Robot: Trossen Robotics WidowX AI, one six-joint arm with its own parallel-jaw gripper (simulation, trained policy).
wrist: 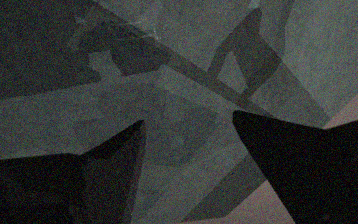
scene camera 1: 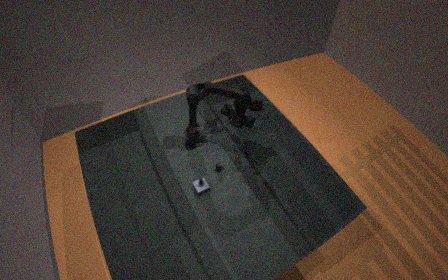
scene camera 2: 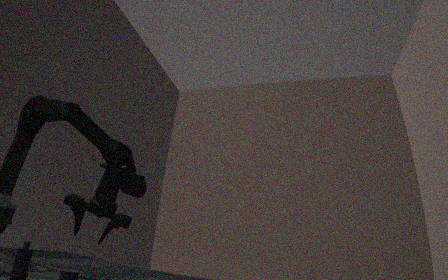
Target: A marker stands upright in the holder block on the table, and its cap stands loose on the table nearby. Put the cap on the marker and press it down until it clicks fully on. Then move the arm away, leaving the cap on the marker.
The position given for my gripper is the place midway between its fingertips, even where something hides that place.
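You'd find my gripper (scene camera 2: 86,239) in the scene view, and I can see it (wrist: 189,121) in the wrist one too.
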